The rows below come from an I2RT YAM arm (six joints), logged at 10 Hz.
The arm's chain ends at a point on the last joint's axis. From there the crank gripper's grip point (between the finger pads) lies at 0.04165 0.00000 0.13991 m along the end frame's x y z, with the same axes.
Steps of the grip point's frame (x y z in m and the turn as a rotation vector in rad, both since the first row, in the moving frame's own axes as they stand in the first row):
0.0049 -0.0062 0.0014 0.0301 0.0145 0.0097
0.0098 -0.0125 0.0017 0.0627 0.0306 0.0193
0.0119 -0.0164 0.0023 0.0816 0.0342 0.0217
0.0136 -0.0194 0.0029 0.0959 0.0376 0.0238
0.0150 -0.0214 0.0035 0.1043 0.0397 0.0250
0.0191 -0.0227 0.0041 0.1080 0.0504 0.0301
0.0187 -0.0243 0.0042 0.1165 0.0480 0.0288
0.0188 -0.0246 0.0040 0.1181 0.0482 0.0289
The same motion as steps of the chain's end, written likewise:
0.0029 -0.0024 0.0021 0.0301 0.0145 0.0097
0.0055 -0.0046 0.0033 0.0627 0.0306 0.0193
0.0070 -0.0060 0.0042 0.0816 0.0342 0.0217
0.0082 -0.0071 0.0052 0.0959 0.0376 0.0238
0.0093 -0.0080 0.0060 0.1043 0.0397 0.0250
0.0119 -0.0091 0.0071 0.1080 0.0504 0.0301
0.0118 -0.0095 0.0072 0.1165 0.0480 0.0288
0.0119 -0.0095 0.0071 0.1181 0.0482 0.0289

